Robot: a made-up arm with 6 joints.
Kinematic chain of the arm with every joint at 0, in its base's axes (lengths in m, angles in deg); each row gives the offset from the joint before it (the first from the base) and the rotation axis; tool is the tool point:
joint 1: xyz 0 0 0.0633 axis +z
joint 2: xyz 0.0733 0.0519 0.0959 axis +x
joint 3: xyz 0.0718 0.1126 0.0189 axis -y
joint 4: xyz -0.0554 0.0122 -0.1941 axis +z
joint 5: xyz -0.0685 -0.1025 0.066 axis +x
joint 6: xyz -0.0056 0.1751 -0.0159 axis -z
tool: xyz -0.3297 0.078 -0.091
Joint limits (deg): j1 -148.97..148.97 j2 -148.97..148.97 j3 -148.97..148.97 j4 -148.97..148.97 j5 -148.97..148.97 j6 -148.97..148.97
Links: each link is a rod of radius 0.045 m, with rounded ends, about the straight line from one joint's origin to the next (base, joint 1, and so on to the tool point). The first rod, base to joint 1, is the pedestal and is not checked.
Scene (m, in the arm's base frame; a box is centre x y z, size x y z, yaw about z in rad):
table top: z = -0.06
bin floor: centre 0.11 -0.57 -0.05 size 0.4 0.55 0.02 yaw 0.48
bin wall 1: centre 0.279 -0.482 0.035 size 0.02 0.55 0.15 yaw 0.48
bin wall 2: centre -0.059 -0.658 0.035 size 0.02 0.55 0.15 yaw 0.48
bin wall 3: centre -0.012 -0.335 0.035 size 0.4 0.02 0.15 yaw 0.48
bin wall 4: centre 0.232 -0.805 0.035 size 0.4 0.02 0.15 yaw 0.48
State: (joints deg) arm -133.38 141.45 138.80 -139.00 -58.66 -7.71
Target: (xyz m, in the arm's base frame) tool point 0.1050 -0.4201 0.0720
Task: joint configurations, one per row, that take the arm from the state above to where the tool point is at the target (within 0.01 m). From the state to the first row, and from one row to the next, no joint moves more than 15 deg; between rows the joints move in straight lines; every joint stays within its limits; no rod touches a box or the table.
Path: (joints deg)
1: -133.03 129.69 133.77 -127.69 -59.63 -20.64
2: -132.67 117.93 128.74 -116.37 -60.60 -33.58
3: -132.32 106.18 123.71 -105.06 -61.58 -46.51
4: -131.97 94.42 118.68 -93.74 -62.55 -59.44
5: -131.61 82.66 113.65 -82.43 -63.52 -72.37
6: -131.26 70.90 108.62 -71.11 -64.49 -85.31
7: -130.91 59.14 103.59 -59.80 -65.46 -98.24

